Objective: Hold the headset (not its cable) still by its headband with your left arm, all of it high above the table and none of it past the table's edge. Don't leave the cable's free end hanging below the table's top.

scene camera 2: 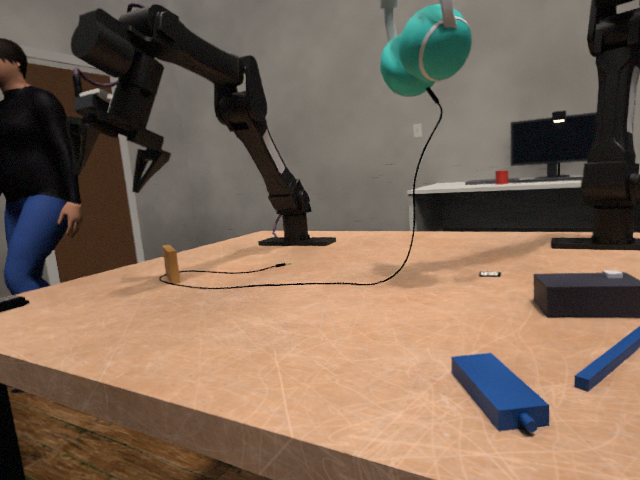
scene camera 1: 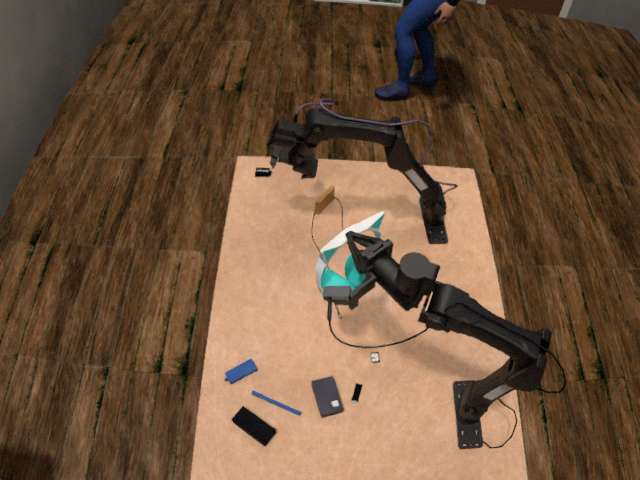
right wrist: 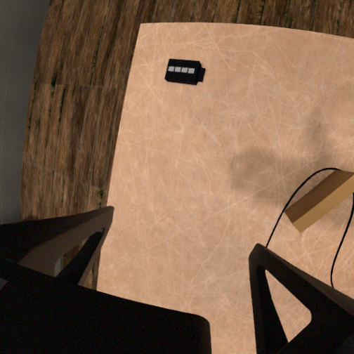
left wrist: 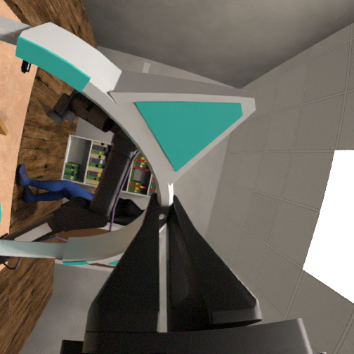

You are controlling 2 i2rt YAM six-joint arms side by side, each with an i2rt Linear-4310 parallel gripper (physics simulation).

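Places are measured from the left arm's base along level axes (x ahead, y left, z up), in centimetres.
Where they show: left gripper, fingertip midpoint: [scene camera 1: 347,233]; right gripper, fingertip midpoint: [scene camera 2: 107,184] [scene camera 1: 287,172]; left arm's base at its link origin: [scene camera 2: 612,246] [scene camera 1: 467,414]; right arm's base at its link origin: [scene camera 2: 296,243] [scene camera 1: 432,220].
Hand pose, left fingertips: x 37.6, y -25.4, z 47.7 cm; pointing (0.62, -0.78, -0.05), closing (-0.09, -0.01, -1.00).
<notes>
Things, the pixels of their top centre, and the offset from my left fingertips. Level surfaces: height alone.
- table at its surface level: dz -47.7 cm
- upright tan block at its top centre: [scene camera 2: 168,248] [scene camera 1: 325,194] dx +2.7, dy -47.2, dz -41.7 cm
- small black item at its top centre: [scene camera 2: 5,299] [scene camera 1: 263,170] dx +24.7, dy -61.4, dz -46.2 cm
- dark box at its top centre: [scene camera 2: 587,275] [scene camera 1: 327,394] dx +1.6, dy +20.3, dz -43.6 cm
- blue stick at its top centre: [scene camera 2: 497,380] [scene camera 1: 239,371] dx +25.7, dy +13.7, dz -46.2 cm
- blue rod at its top centre: [scene camera 2: 617,349] [scene camera 1: 276,402] dx +15.2, dy +22.1, dz -46.7 cm
- black slab at its top centre: [scene camera 1: 253,424] dx +20.7, dy +29.3, dz -44.2 cm
My left gripper [scene camera 1: 349,236] [left wrist: 162,199] is shut on the white headband of the headset [scene camera 1: 333,279] [scene camera 2: 436,46] [left wrist: 185,131], near a teal-faced ear. The headset hangs high above the table [scene camera 1: 258,310] [scene camera 2: 310,320], teal ear cups lowest; its upper part is cut off in scene camera 2. The black cable [scene camera 2: 413,206] [scene camera 1: 312,227] drops from an ear cup to the table, runs round the tan block and doubles back. Its free end [scene camera 2: 281,265] lies on the table. My right gripper [scene camera 2: 107,180] [right wrist: 184,233] is open and empty, above the table's far left corner in scene camera 1.
The upright tan block [scene camera 1: 325,200] [scene camera 2: 171,264] [right wrist: 320,205] stands inside the cable's bend. A small black item [scene camera 1: 262,172] [right wrist: 183,71] lies near the far left corner. A dark box [scene camera 1: 327,396], blue stick [scene camera 1: 241,370], blue rod [scene camera 1: 276,403] and black slab [scene camera 1: 253,425] lie nearer.
</notes>
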